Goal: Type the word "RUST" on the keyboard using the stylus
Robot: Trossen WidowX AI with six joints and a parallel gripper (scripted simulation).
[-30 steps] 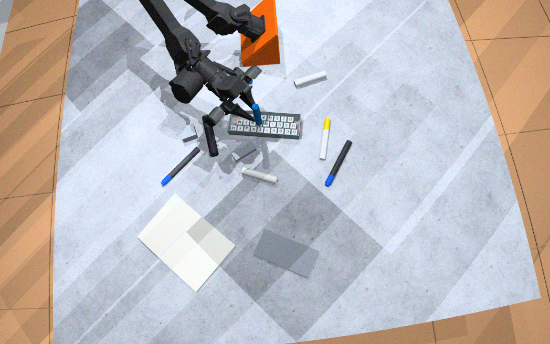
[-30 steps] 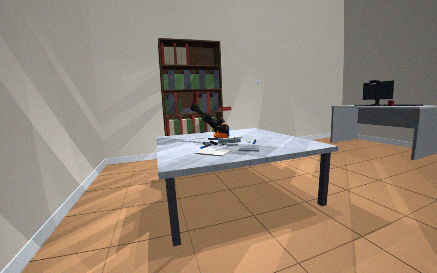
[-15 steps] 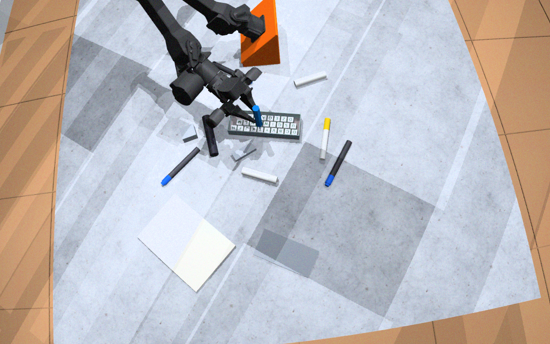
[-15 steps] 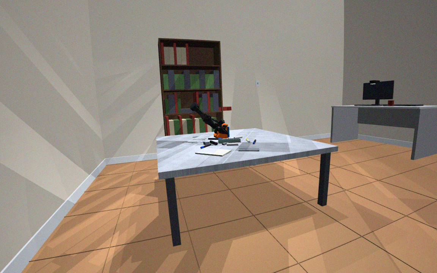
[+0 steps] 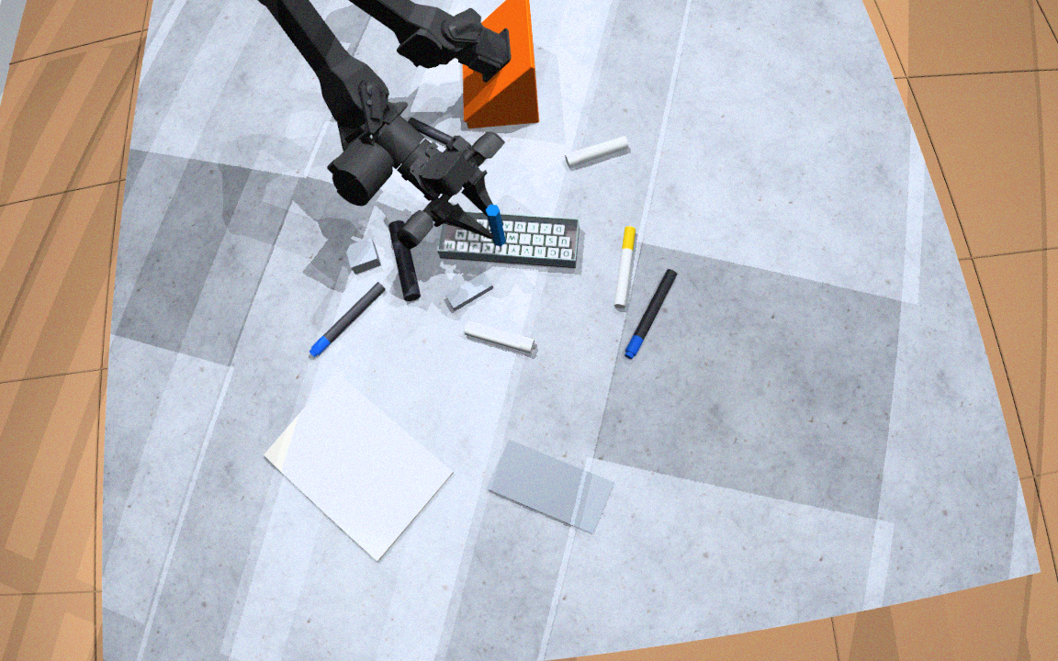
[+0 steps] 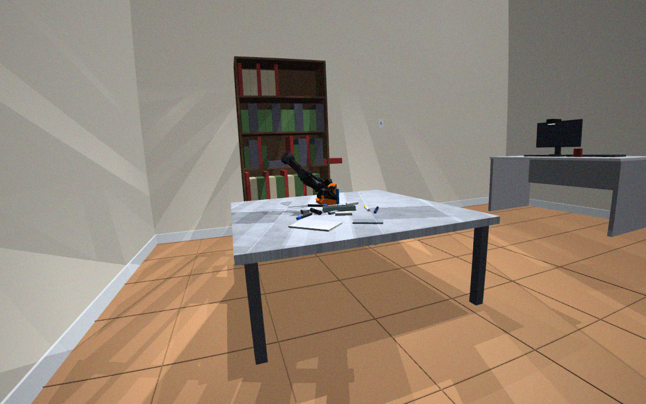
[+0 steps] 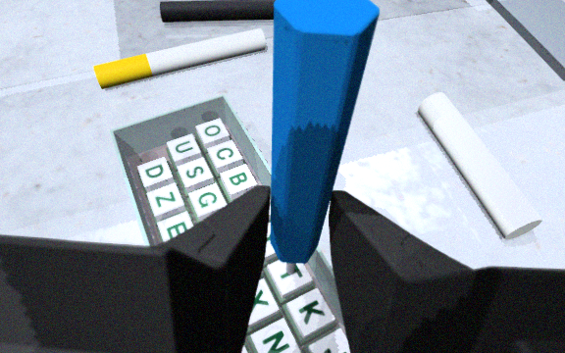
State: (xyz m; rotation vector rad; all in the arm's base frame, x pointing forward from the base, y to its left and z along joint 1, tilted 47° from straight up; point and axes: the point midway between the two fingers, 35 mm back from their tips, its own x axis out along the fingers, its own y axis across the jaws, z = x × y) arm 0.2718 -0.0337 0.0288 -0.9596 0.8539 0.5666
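The blue stylus lies 20 mm below my gripper tip. Also, from my gripper tip: yellow-capped marker: 170 mm to the left, 70 mm below, 30 mm ahead; T key: 60 mm below; dark cylinder: 140 mm to the right, 60 mm below.
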